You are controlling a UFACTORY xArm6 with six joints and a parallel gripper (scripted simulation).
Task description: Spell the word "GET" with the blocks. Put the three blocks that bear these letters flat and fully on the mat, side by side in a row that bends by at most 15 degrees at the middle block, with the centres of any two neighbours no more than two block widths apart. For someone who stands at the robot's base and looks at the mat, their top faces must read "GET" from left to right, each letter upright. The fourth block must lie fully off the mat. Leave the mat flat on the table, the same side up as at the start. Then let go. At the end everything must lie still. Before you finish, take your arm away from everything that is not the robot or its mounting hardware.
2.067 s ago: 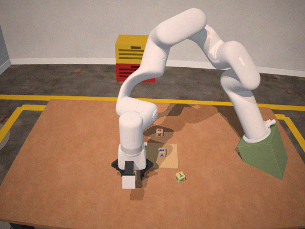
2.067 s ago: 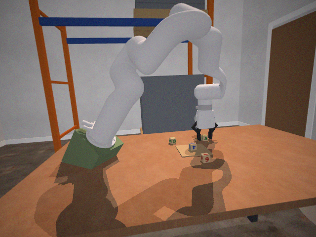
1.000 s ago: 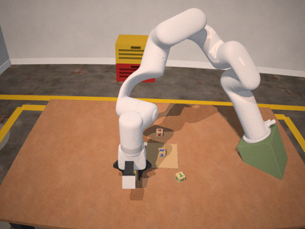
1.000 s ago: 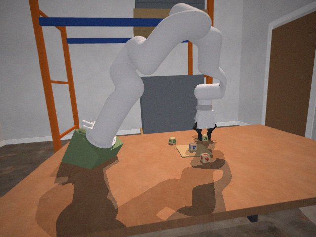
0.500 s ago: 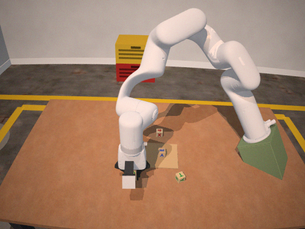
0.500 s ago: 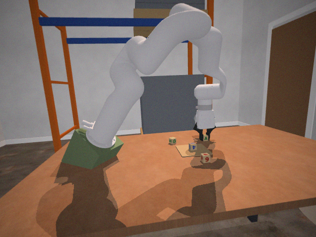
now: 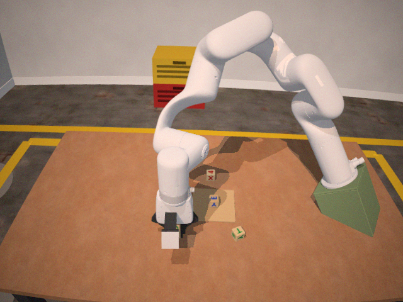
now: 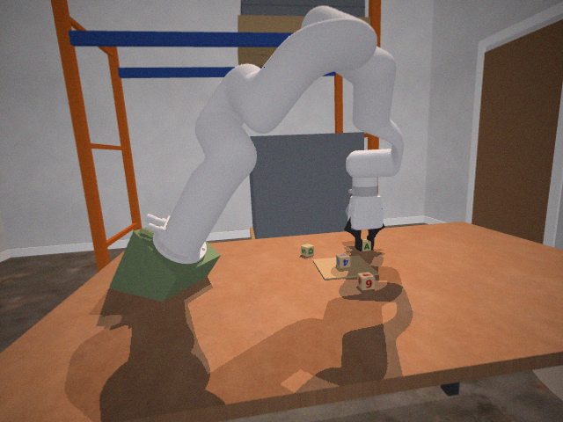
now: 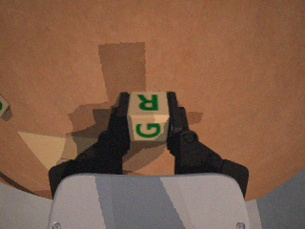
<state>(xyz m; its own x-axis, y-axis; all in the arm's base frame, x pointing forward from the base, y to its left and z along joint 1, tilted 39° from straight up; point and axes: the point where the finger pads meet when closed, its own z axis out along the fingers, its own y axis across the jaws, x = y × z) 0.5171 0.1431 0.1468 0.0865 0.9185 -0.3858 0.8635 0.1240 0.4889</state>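
Right now the e block is 130 mm behind my hand and 100 mm to the right of it. The rest, counted from my hand: tan mat (130 mm behind, 100 mm to the right, 20 mm below); then g block (10 mm below); then t block (180 mm behind, 30 mm to the left, 10 mm below).
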